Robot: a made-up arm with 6 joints. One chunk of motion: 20 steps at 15 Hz.
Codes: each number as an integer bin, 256 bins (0 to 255) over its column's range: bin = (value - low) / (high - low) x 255, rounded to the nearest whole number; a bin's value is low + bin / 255 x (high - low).
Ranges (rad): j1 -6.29..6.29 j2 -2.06..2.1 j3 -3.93..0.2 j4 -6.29..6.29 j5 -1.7..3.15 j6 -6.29..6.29
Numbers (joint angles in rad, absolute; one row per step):
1: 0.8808 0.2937 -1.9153 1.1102 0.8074 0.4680
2: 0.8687 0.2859 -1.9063 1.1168 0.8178 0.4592
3: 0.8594 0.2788 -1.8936 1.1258 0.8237 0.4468
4: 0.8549 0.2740 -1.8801 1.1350 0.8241 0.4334
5: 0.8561 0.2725 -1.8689 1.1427 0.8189 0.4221
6: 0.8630 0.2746 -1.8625 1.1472 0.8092 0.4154
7: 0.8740 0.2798 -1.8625 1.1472 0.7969 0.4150
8: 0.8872 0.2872 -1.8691 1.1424 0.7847 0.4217
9: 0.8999 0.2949 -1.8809 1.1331 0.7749 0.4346
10: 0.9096 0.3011 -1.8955 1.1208 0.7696 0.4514
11: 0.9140 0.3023 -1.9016 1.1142 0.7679 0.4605
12: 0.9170 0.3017 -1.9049 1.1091 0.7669 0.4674
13: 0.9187 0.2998 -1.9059 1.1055 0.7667 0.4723
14: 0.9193 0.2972 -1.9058 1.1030 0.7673 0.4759
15: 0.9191 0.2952 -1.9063 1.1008 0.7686 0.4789
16: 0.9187 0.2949 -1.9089 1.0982 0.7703 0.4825
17: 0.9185 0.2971 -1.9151 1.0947 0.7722 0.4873
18: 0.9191 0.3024 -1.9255 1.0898 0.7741 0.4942
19: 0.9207 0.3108 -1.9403 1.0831 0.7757 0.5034
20: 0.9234 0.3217 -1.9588 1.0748 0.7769 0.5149
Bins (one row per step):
1: 145 144 124 150 132 137
2: 145 144 125 150 132 137
3: 145 143 126 150 133 137
4: 145 143 127 151 133 136
5: 145 143 127 151 132 136
6: 145 143 128 151 132 136
7: 145 143 128 151 131 136
8: 145 144 127 151 131 136
9: 146 144 127 150 130 136
10: 146 145 126 150 130 137
11: 146 145 125 150 130 137
12: 146 145 125 150 130 137
13: 146 145 125 150 130 137
14: 146 144 125 150 130 137
15: 146 144 125 150 130 137
16: 146 144 125 150 130 137
17: 146 144 124 150 130 137
18: 146 145 124 150 130 138
19: 146 145 123 149 130 138
20: 146 146 122 149 130 138

